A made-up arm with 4 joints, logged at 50 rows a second.
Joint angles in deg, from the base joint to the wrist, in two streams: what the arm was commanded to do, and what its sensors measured. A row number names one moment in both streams.
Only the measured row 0 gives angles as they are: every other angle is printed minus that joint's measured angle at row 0.
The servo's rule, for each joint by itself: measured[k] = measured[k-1] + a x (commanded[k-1-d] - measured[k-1]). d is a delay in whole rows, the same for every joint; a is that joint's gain. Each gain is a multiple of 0.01, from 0.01 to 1. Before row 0 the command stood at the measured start. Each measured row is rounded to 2 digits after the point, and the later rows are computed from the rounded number. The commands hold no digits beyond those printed.
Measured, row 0: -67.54, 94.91, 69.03, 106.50
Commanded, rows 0 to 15: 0.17, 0.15, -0.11, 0.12; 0.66, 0.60, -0.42, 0.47; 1.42, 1.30, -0.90, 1.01; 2.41, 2.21, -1.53, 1.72; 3.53, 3.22, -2.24, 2.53; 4.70, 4.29, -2.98, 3.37; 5.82, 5.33, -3.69, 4.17; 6.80, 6.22, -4.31, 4.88; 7.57, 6.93, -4.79, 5.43; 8.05, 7.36, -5.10, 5.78; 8.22, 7.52, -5.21, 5.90; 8.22, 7.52, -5.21, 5.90; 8.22, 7.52, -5.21, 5.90; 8.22, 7.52, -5.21, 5.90; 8.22, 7.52, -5.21, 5.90; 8.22, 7.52, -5.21, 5.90
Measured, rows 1 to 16: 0.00, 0.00, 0.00, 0.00; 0.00, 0.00, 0.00, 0.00; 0.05, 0.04, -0.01, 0.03; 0.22, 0.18, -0.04, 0.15; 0.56, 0.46, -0.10, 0.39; 1.08, 0.90, -0.20, 0.76; 1.77, 1.48, -0.34, 1.26; 2.59, 2.18, -0.52, 1.85; 3.49, 2.97, -0.74, 2.50; 4.42, 3.78, -0.99, 3.17; 5.30, 4.57, -1.26, 3.80; 6.07, 5.27, -1.53, 4.35; 6.67, 5.83, -1.79, 4.78; 7.10, 6.25, -2.03, 5.09; 7.41, 6.57, -2.25, 5.32; 7.64, 6.81, -2.46, 5.48
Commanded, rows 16 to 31: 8.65, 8.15, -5.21, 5.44; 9.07, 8.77, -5.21, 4.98; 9.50, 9.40, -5.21, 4.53; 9.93, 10.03, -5.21, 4.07; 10.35, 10.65, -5.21, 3.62; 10.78, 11.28, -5.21, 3.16; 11.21, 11.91, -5.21, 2.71; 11.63, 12.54, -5.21, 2.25; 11.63, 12.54, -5.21, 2.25; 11.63, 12.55, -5.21, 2.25; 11.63, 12.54, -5.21, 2.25; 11.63, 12.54, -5.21, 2.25; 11.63, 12.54, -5.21, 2.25; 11.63, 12.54, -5.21, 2.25; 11.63, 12.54, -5.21, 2.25; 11.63, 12.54, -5.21, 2.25
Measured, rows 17 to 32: 7.80, 6.99, -2.65, 5.60; 7.92, 7.12, -2.83, 5.68; 8.12, 7.38, -3.00, 5.61; 8.39, 7.73, -3.15, 5.43; 8.70, 8.15, -3.29, 5.18; 9.04, 8.62, -3.42, 4.87; 9.41, 9.13, -3.55, 4.52; 9.79, 9.67, -3.67, 4.14; 10.19, 10.23, -3.78, 3.74; 10.59, 10.81, -3.88, 3.32; 10.88, 11.24, -3.97, 3.02; 11.09, 11.57, -4.06, 2.80; 11.24, 11.81, -4.14, 2.65; 11.35, 11.99, -4.21, 2.54; 11.43, 12.13, -4.28, 2.46; 11.49, 12.23, -4.35, 2.40
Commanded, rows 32 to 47: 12.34, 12.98, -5.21, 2.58; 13.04, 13.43, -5.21, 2.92; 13.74, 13.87, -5.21, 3.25; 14.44, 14.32, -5.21, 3.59; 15.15, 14.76, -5.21, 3.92; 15.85, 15.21, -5.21, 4.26; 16.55, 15.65, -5.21, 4.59; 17.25, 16.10, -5.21, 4.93; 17.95, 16.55, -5.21, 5.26; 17.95, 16.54, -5.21, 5.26; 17.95, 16.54, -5.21, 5.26; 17.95, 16.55, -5.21, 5.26; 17.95, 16.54, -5.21, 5.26; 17.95, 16.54, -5.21, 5.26; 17.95, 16.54, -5.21, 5.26; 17.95, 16.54, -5.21, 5.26
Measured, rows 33 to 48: 11.53, 12.31, -4.41, 2.36; 11.56, 12.37, -4.47, 2.33; 11.78, 12.52, -4.52, 2.40; 12.13, 12.75, -4.57, 2.55; 12.58, 13.03, -4.61, 2.75; 13.10, 13.35, -4.65, 2.99; 13.67, 13.70, -4.69, 3.25; 14.28, 14.08, -4.73, 3.53; 14.92, 14.47, -4.76, 3.83; 15.57, 14.88, -4.79, 4.14; 16.24, 15.30, -4.82, 4.45; 16.72, 15.61, -4.85, 4.68; 17.06, 15.84, -4.88, 4.84; 17.31, 16.02, -4.90, 4.96; 17.49, 16.15, -4.92, 5.04; 17.62, 16.25, -4.94, 5.10
